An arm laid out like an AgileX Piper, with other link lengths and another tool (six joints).
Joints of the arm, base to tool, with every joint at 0 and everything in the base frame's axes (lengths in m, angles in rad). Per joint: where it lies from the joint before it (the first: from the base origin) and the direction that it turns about. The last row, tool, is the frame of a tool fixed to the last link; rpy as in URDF.
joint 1: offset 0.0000 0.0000 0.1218 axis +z
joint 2: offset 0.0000 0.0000 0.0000 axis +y
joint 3: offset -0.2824 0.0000 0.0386 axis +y
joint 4: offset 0.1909 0.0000 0.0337 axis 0.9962 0 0.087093
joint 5: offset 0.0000 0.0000 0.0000 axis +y
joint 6: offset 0.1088 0.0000 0.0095 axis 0.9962 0 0.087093
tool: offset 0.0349 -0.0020 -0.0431 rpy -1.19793 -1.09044 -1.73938
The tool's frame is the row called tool.
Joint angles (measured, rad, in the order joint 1, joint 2, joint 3, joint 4, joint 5, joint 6), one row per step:
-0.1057 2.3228 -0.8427 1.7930 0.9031 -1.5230
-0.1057 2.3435 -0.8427 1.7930 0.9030 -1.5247
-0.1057 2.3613 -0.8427 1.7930 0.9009 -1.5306
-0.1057 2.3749 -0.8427 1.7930 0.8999 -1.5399
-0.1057 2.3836 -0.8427 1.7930 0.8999 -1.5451
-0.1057 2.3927 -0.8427 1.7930 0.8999 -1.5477
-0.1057 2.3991 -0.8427 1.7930 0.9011 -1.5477
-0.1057 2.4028 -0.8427 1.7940 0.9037 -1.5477
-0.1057 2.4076 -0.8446 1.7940 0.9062 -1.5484
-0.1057 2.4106 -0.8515 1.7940 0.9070 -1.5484
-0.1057 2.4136 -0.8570 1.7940 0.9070 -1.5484
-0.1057 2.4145 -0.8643 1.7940 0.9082 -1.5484
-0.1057 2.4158 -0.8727 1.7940 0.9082 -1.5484
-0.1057 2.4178 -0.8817 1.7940 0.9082 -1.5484
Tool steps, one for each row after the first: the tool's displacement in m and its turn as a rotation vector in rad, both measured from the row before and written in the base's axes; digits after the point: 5 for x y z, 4 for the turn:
-0.00204 0.00016 -0.00558 0.0015 0.0194 0.0010
-0.00189 -0.00014 -0.00515 -0.0021 0.0140 0.0032
-0.00152 -0.00019 -0.00402 -0.0026 0.0070 0.0054
-0.00099 -0.00004 -0.00246 -0.0008 0.0048 0.0031
-0.00105 0.00004 -0.00246 0.0001 0.0071 0.0016
-0.00072 0.00018 -0.00153 0.0018 0.0060 0.0001
-0.00027 0.00027 -0.00066 0.0029 0.0028 -0.0007
0.00000 0.00019 -0.00094 0.0024 0.0016 0.0007
0.00158 -0.00010 -0.00053 0.0003 -0.0041 0.0001
0.00117 -0.00012 -0.00065 -0.0003 -0.0025 0.0000
0.00194 -0.00010 0.00009 0.0005 -0.0068 0.0001
0.00217 -0.00023 -0.00011 -0.0007 -0.0071 0.0000
0.00225 -0.00024 -0.00027 -0.0007 -0.0070 0.0000

